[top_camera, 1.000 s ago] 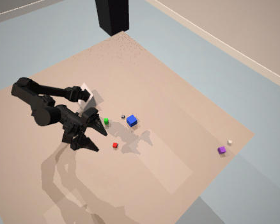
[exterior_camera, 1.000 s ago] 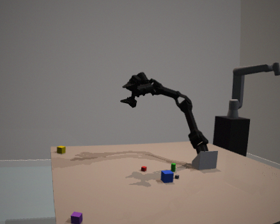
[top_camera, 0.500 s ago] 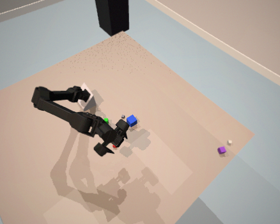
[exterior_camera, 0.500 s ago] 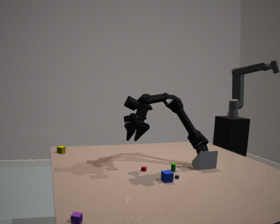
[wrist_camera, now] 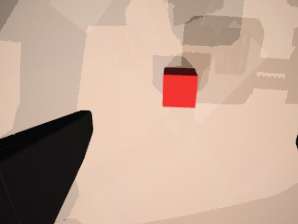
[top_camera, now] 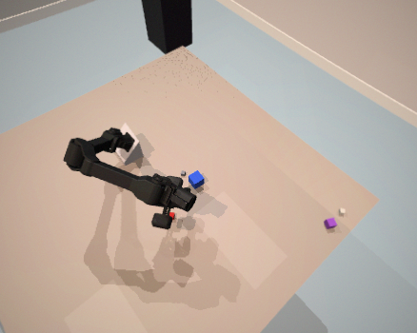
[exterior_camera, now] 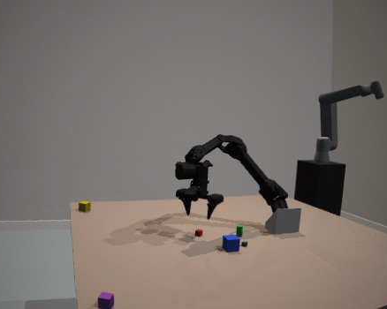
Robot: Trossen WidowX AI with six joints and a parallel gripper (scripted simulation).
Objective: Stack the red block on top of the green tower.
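My gripper tip is 1 cm past the red block and 7 cm above it. The rest, counted from my gripper tip: tiny dark cube 13 cm behind, 16 cm to the left, 7 cm below; then blue cube 6 cm behind, 17 cm to the left, 5 cm below; then yellow cube 42 cm ahead, 43 cm to the right, 6 cm below.
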